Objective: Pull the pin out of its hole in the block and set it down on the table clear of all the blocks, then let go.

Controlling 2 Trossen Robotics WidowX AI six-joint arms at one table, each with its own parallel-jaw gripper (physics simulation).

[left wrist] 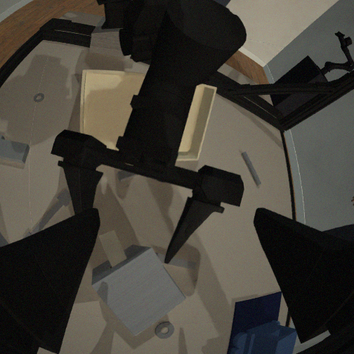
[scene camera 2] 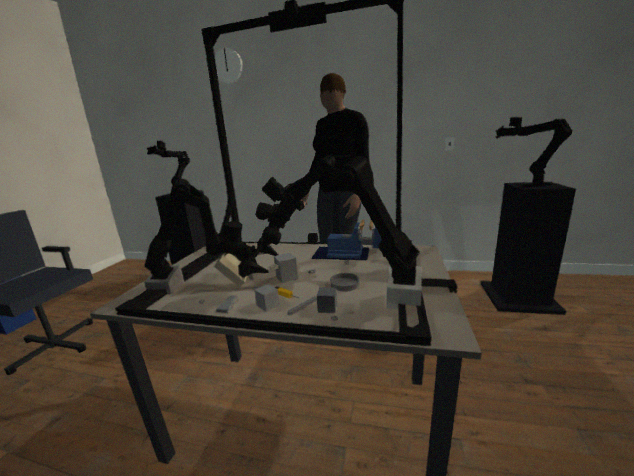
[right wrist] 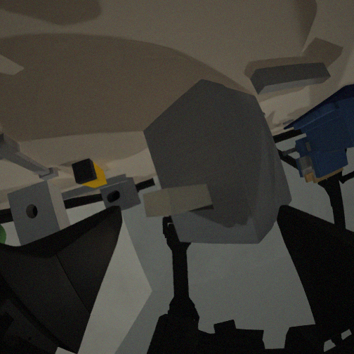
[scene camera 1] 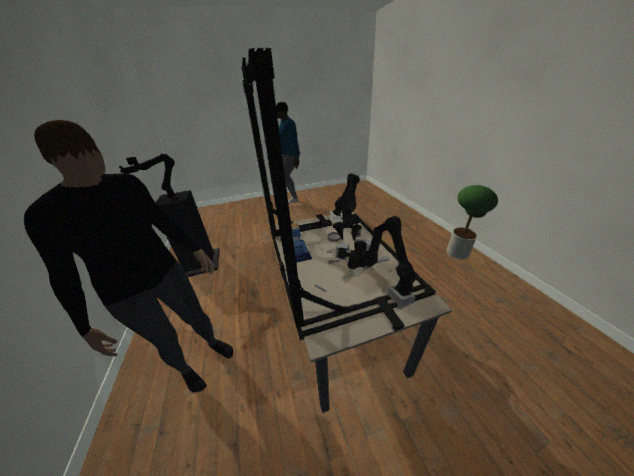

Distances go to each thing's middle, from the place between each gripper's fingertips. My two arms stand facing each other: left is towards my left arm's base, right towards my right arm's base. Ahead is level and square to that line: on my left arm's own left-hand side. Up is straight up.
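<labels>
The cream tray (left wrist: 105,108) is 170 mm to the right of my right hand and 10 mm below it. The yellow-handled screwdriver (right wrist: 86,172) is 110 mm ahead of my right hand, 90 mm to the left of it and 60 mm below it.
Counted from my left hand, the screwdriver is 130 mm ahead, 110 mm to the left and 160 mm below; the tray is 10 mm ahead, 150 mm to the right and 120 mm below.
</labels>
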